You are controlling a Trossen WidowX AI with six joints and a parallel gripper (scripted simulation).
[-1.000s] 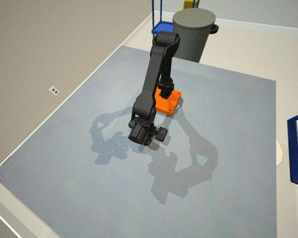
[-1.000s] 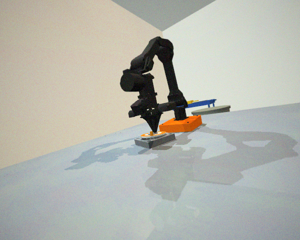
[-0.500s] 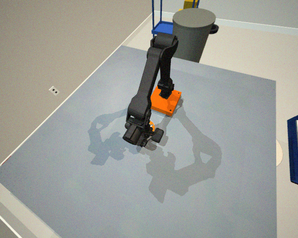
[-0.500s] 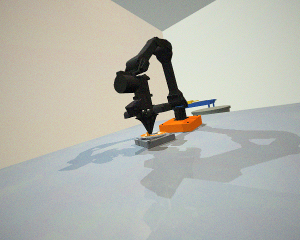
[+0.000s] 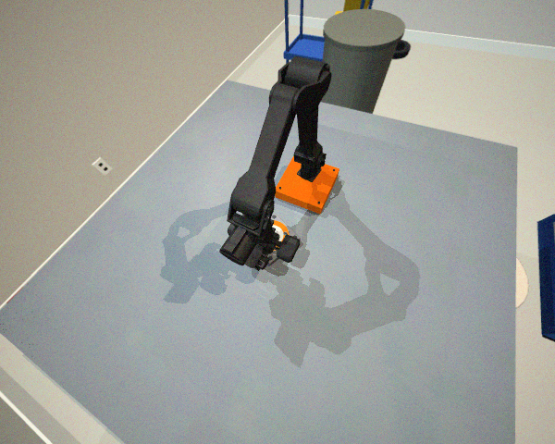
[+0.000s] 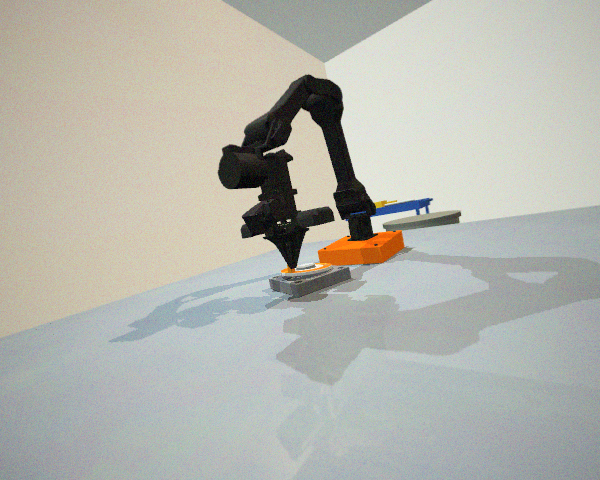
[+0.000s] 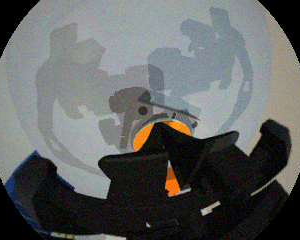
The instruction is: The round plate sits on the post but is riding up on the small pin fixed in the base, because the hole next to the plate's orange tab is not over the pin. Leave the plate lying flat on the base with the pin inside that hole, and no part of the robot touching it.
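Now: the round plate 3 cm behind my gripper tip, 2 cm to the right of it and 1 cm below it. Also, from my gripper tip: grey square base (5 cm behind, 2 cm to the right, 2 cm below).
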